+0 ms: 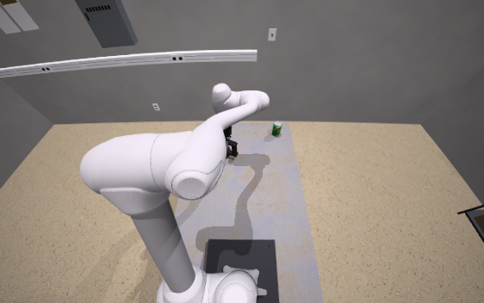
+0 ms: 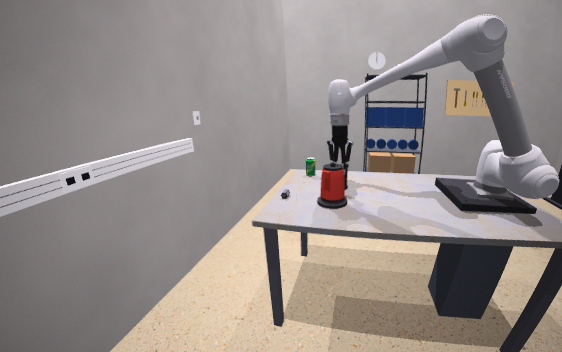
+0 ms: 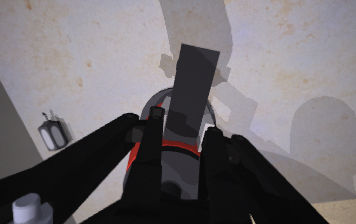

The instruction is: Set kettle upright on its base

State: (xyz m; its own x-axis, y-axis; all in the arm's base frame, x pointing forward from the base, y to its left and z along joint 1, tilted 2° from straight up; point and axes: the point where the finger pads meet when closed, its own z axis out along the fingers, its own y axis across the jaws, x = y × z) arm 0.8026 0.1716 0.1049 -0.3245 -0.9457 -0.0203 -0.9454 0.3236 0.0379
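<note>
Right now the red kettle is 10 mm ahead of my hand, 30 mm to the left of it and 40 mm below it. Also, from my hand: small dark object 280 mm ahead, 40 mm to the left, 140 mm below; green can 250 mm ahead, 360 mm to the right, 100 mm below; round black base 20 mm ahead, 60 mm to the left, 150 mm below.
</note>
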